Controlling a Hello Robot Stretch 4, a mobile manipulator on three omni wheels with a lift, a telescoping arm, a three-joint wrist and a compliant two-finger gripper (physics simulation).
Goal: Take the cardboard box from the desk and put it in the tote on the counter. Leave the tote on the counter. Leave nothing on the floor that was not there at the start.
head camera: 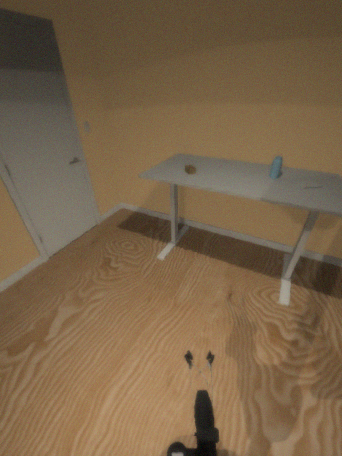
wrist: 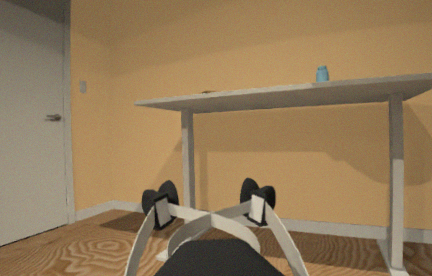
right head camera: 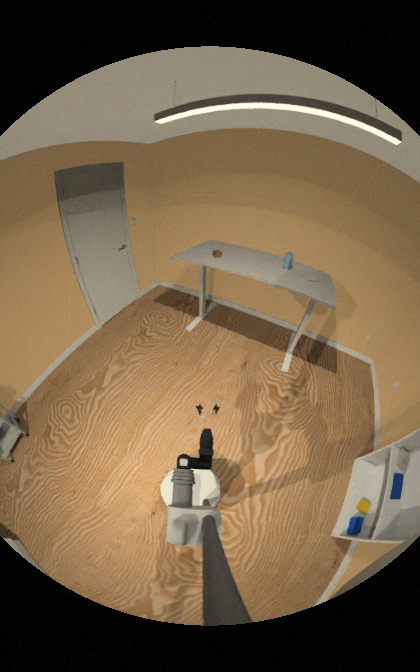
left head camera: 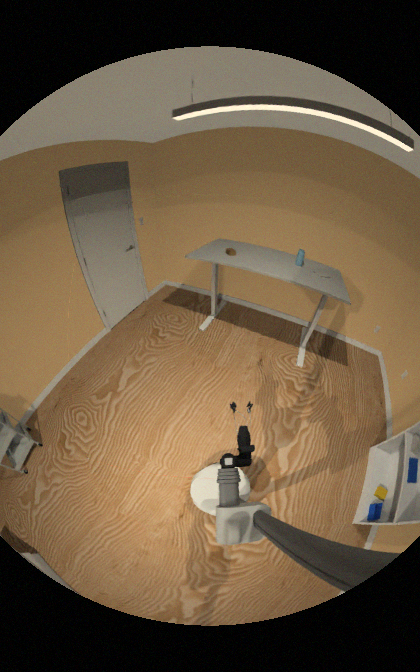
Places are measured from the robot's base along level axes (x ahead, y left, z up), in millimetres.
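Pixels of known places: gripper, fingertip midpoint: (head camera: 198,350) (wrist: 208,194).
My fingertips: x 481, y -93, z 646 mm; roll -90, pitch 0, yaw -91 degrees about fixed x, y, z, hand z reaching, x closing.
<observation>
Ahead of a thing's pixels: the offset from my fingertips to its top centre. "*": to the spot under its first point.
The small brown cardboard box @(dx +1320, dy -50, dz +326 mm) (head camera: 190,169) (left head camera: 230,252) (right head camera: 217,253) sits near the left end of the grey desk (head camera: 230,176) (left head camera: 265,265) (right head camera: 250,266) (wrist: 280,97). In the wrist view a thin brown sliver of the box (wrist: 208,92) shows above the desk edge. My gripper (head camera: 199,358) (left head camera: 241,406) (right head camera: 208,409) (wrist: 208,194) is open and empty, held over the floor in front of the desk, well short of it and below the desk top. The tote and the counter do not show in these views.
A blue bottle @(dx +1173, dy -709, dz +441 mm) (head camera: 276,167) (left head camera: 300,257) (right head camera: 288,260) (wrist: 322,74) and a thin item @(* dx +965, dy -923, dz +280 mm) (head camera: 314,187) are on the desk's right part. A door (head camera: 45,150) (wrist: 30,125) is at left. A white shelf unit (left head camera: 361,500) (right head camera: 343,513) is at right. A grey cart stands at far left in both side head views.
</observation>
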